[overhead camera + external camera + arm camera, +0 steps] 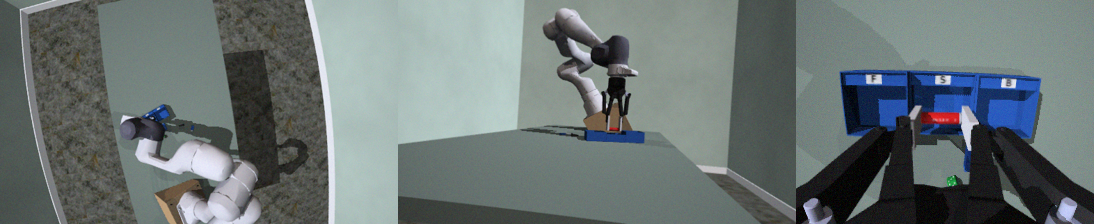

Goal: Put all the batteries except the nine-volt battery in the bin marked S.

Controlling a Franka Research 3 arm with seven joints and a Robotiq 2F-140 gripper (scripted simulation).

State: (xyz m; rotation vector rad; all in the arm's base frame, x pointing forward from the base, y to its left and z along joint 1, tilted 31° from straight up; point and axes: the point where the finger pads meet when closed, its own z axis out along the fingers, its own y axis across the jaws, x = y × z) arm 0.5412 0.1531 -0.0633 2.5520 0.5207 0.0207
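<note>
The red cylindrical battery lies 30 mm below my hand. From my hand the other things lie so: blue nine-volt battery (70 mm to the right, 70 mm below, 50 mm behind); then blue bin (50 mm below, 10 mm ahead); then green item (110 mm behind, 70 mm to the right, 70 mm below).
</note>
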